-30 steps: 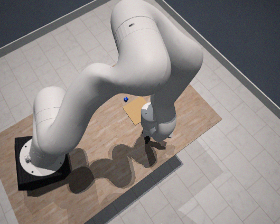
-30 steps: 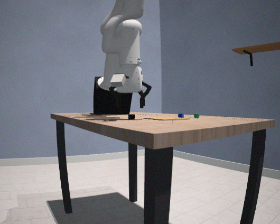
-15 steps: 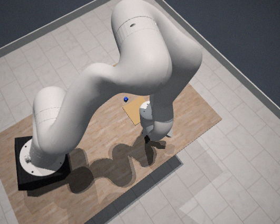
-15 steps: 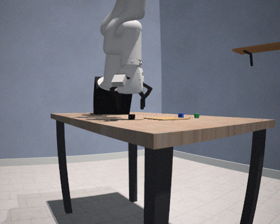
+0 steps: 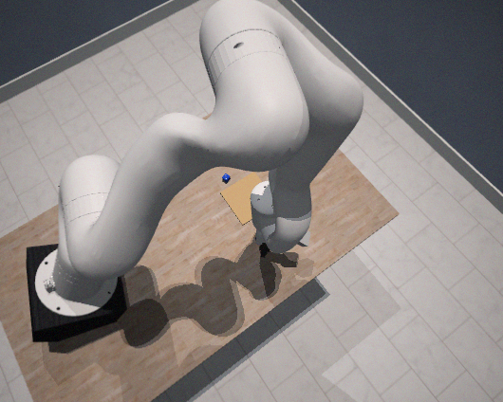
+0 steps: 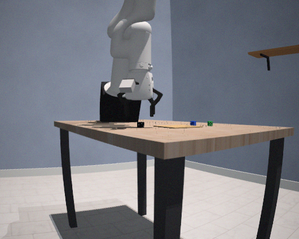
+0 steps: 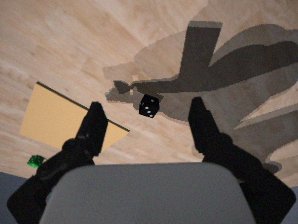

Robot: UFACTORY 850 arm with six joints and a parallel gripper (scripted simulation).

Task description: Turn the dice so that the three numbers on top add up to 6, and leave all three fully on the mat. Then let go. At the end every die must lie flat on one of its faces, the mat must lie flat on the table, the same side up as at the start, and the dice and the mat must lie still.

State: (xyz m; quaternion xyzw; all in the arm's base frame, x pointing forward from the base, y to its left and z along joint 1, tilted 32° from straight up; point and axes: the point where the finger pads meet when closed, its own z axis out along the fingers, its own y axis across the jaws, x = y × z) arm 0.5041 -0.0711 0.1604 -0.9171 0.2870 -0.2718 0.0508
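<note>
Now: the black die 2 cm behind my hand, 1 cm to the left of it and 4 cm below it. From my hand the other things lie so: blue die (3 cm behind, 25 cm to the left, 4 cm below); then tan mat (1 cm ahead, 16 cm to the left, 5 cm below); then green die (1 cm ahead, 32 cm to the left, 4 cm below).
</note>
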